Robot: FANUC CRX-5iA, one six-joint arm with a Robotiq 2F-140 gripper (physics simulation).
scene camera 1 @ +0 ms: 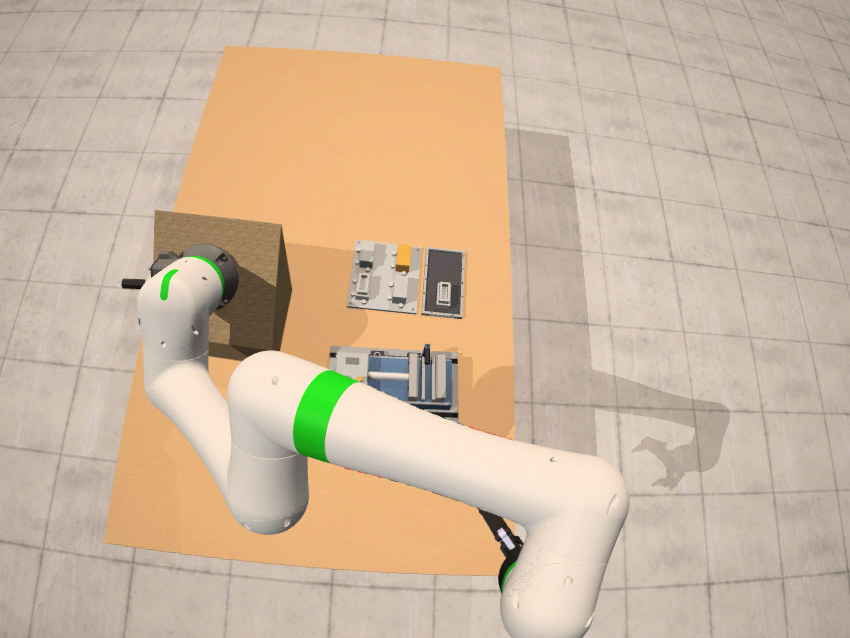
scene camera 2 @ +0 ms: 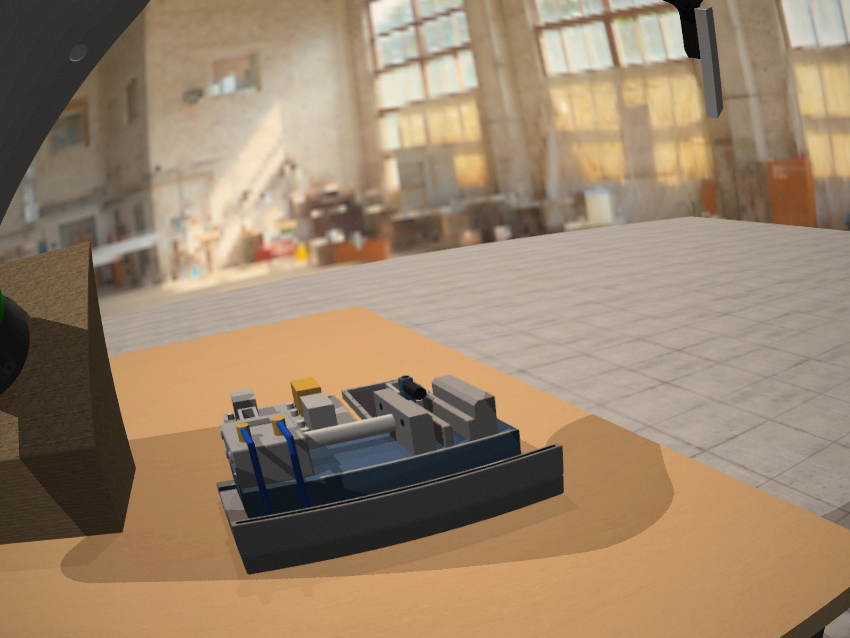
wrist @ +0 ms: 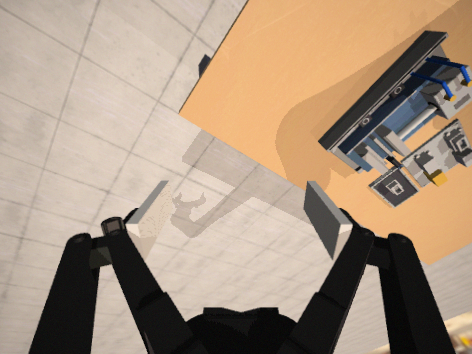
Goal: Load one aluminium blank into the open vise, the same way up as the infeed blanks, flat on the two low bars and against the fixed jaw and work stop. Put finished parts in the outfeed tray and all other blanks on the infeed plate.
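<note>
My gripper [wrist: 238, 194] is open and empty, high beyond the table's near right corner; the arm mostly hides it in scene camera 1. The vise [scene camera 1: 384, 363] [scene camera 2: 411, 466] [wrist: 382, 87] stands open, with a gap between the moving jaw [scene camera 1: 414, 377] [scene camera 2: 415, 425] and fixed jaw [scene camera 1: 439, 377] [scene camera 2: 470, 405]. No blank shows in that gap. The infeed plate [scene camera 1: 377, 302] holds two plain grey blocks [scene camera 1: 365, 258] [scene camera 1: 399, 291], a grey pocketed part [scene camera 1: 362, 284] and an orange block [scene camera 1: 403, 257] [scene camera 2: 305, 389] [wrist: 436, 178]. Another pocketed part [scene camera 1: 444, 293] [wrist: 395, 187] lies in the dark outfeed tray [scene camera 1: 442, 264] [wrist: 400, 199].
A large brown block [scene camera 1: 260, 240] [scene camera 2: 54, 336] under the arm's base stands left of the vise and plate. Blue hoses [scene camera 2: 291, 456] [wrist: 431, 79] rise at the vise's left end. The arm's link passes above the vise's front. The table [scene camera 1: 363, 137] ends at the right.
</note>
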